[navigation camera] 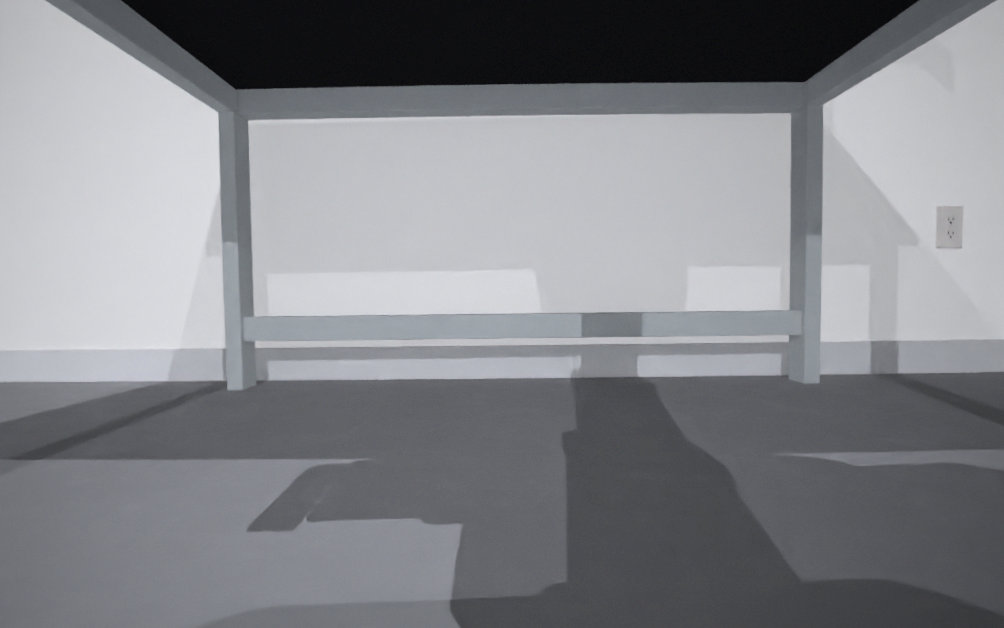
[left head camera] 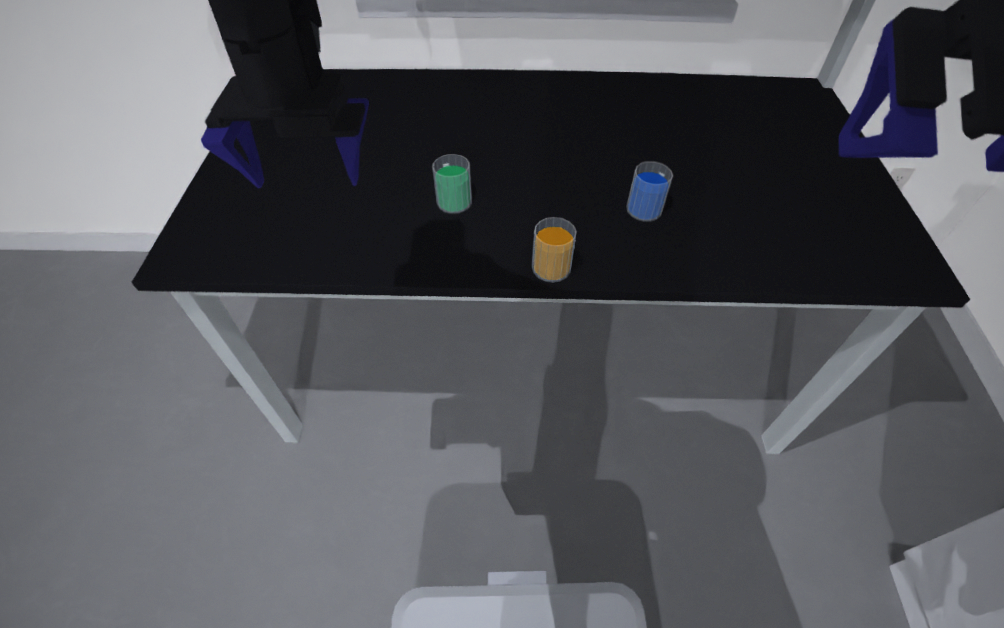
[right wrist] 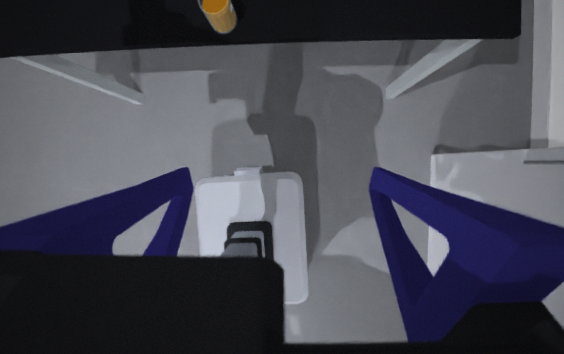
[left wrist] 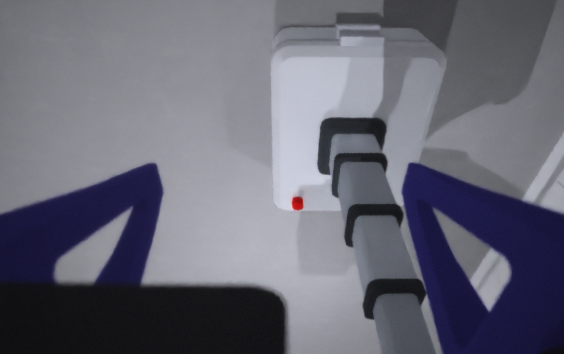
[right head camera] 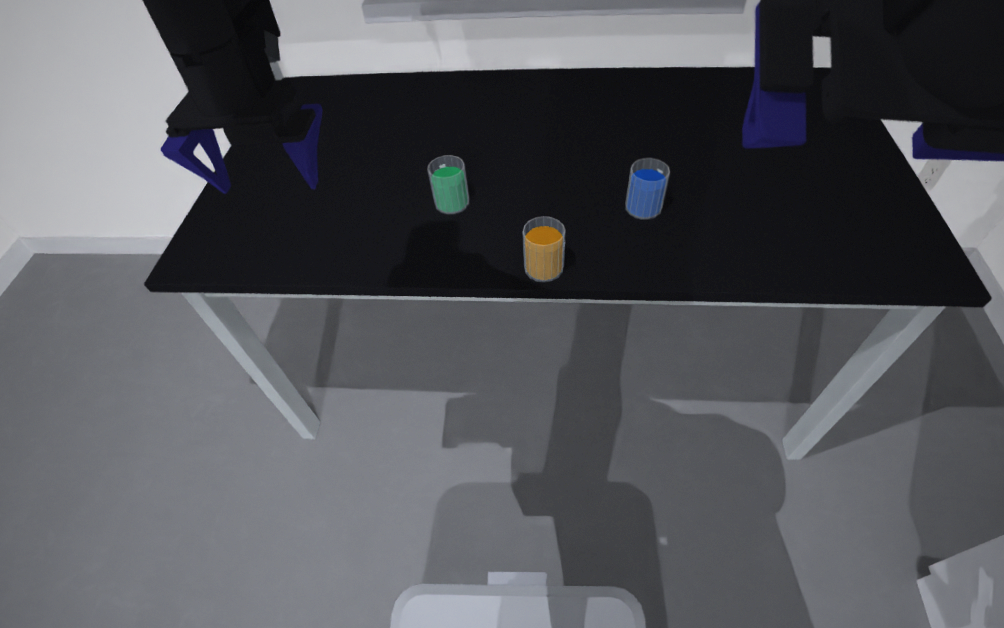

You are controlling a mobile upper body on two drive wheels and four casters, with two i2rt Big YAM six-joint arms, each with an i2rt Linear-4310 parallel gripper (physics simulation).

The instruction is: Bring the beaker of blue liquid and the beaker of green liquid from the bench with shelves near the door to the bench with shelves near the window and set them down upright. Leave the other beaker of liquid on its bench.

Observation:
The pictures show: the left gripper, the right gripper, a blue beaker and a green beaker.
The left gripper also shows in the left wrist view and in the right head camera view. The right gripper also shows in the left head camera view and in the right wrist view.

